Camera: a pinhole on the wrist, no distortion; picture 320 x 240 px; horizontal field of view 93.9 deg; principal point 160.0 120.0 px. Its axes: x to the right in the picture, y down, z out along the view. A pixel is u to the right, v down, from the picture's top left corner.
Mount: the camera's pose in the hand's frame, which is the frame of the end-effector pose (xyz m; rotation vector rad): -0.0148 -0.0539 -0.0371 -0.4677 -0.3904 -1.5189
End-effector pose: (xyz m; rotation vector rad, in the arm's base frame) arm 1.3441 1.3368 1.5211 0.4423 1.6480 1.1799
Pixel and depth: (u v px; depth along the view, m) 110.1 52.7 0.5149
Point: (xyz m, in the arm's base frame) 1.6323 1.4872 1.9476
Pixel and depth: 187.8 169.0 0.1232
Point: 1.4015 1.3938 1.4965
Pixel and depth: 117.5 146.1 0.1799
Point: 1.3908 1.4347 1.5801
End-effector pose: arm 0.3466 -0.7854 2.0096 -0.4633 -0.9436 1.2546
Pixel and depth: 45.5 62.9 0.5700
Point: -0.2093 -0.8542 1.6005
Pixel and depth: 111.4 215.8 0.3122
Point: 0.1014 -0.5759 2.0240
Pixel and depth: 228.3 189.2 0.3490
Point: 0.0846 -0.6958 2.2613
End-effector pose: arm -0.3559 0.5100 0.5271 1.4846 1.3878 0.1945
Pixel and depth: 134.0 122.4 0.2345
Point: -0.1912 0.4530 0.5421
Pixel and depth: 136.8 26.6 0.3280
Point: -0.1588 0.2545 0.6515
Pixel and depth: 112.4 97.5 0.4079
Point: -0.0303 0.3839 0.6498
